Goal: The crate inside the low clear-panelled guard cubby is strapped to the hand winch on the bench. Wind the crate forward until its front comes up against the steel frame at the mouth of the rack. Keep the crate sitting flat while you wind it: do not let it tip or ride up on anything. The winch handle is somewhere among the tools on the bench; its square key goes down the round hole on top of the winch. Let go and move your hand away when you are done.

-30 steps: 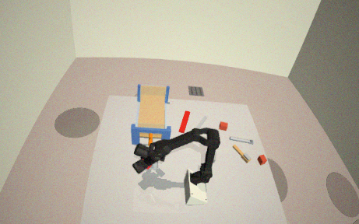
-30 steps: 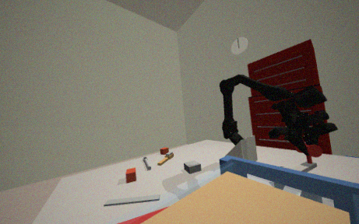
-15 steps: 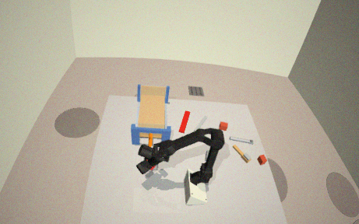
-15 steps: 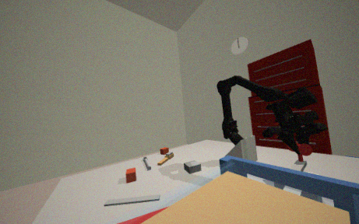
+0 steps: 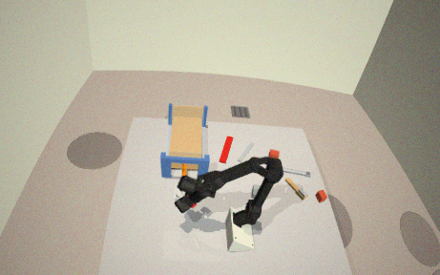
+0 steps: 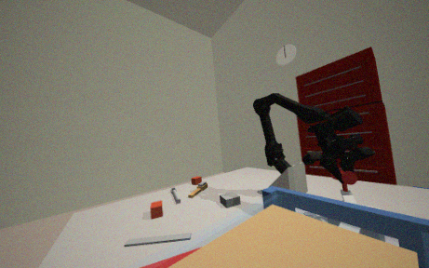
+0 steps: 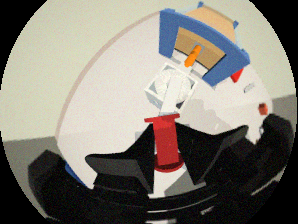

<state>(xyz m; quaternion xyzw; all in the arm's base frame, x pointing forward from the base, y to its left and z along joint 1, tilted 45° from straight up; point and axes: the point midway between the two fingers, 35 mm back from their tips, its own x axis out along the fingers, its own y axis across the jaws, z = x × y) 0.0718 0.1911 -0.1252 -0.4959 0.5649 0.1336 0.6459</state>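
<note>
Right now the winch handle is 2 cm ahead of my gripper tip and 3 cm below it. Also, from my gripper tip: red knob: 1 cm behind, 1 cm to the right; then blue frame: 24 cm ahead, 3 cm to the left, 3 cm below; then grey winch: 7 cm ahead, 1 cm to the left, 10 cm below.
</note>
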